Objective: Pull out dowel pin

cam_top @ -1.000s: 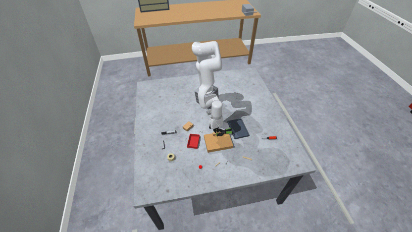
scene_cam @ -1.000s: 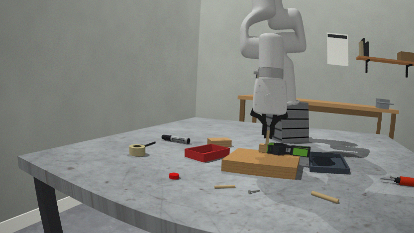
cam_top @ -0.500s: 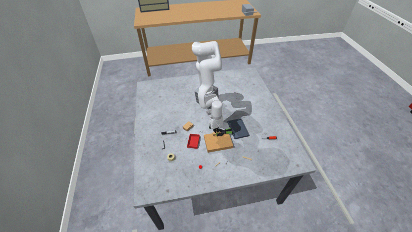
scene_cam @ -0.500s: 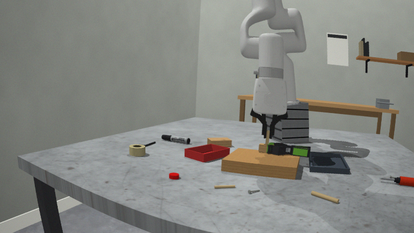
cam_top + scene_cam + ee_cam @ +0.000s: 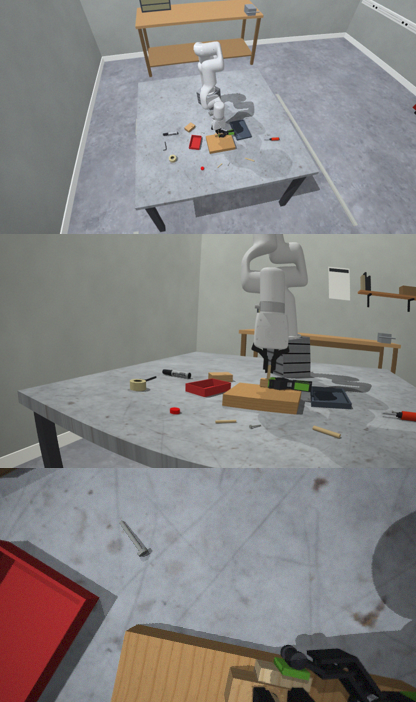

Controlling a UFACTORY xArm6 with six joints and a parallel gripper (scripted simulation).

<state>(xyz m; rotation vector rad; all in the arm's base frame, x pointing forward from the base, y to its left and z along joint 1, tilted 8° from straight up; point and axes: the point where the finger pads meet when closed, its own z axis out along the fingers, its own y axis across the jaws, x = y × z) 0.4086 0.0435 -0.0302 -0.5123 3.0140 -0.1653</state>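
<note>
The dowel pin is 20 mm below my hand. From my hand the other things lie so: red tray (40 mm ahead, 180 mm to the right, 90 mm below); bench board (50 mm ahead, 10 mm to the left, 70 mm below); wooden block (50 mm below).
</note>
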